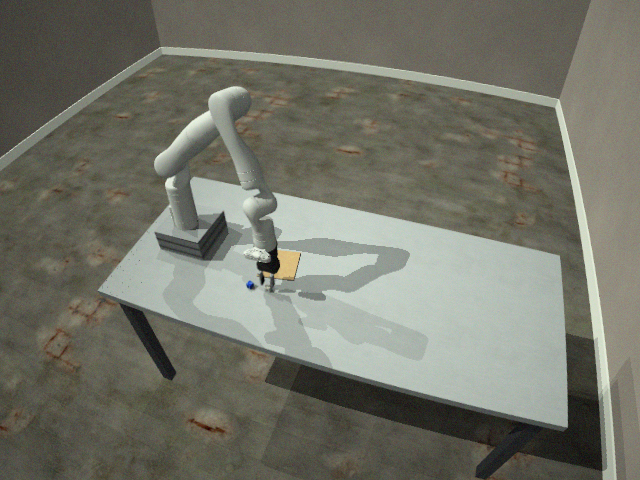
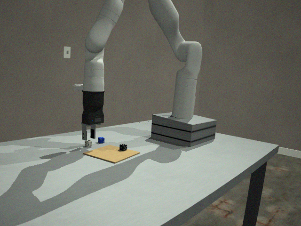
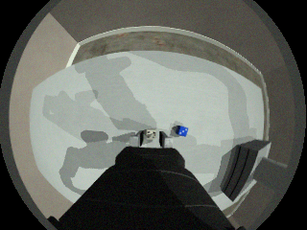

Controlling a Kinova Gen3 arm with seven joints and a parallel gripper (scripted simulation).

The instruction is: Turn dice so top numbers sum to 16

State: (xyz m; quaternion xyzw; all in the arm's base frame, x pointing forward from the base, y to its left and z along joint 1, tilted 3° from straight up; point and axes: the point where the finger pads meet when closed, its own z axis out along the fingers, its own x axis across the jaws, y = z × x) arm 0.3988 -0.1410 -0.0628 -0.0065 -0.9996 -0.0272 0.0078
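Now: the white die 30 mm below my hand. The rest, counted from my hand: tan mat (120 mm to the left, 40 mm below, 10 mm behind); then blue die (70 mm behind, 30 mm below, 10 mm to the right); then black die (130 mm to the left, 60 mm behind, 30 mm below).
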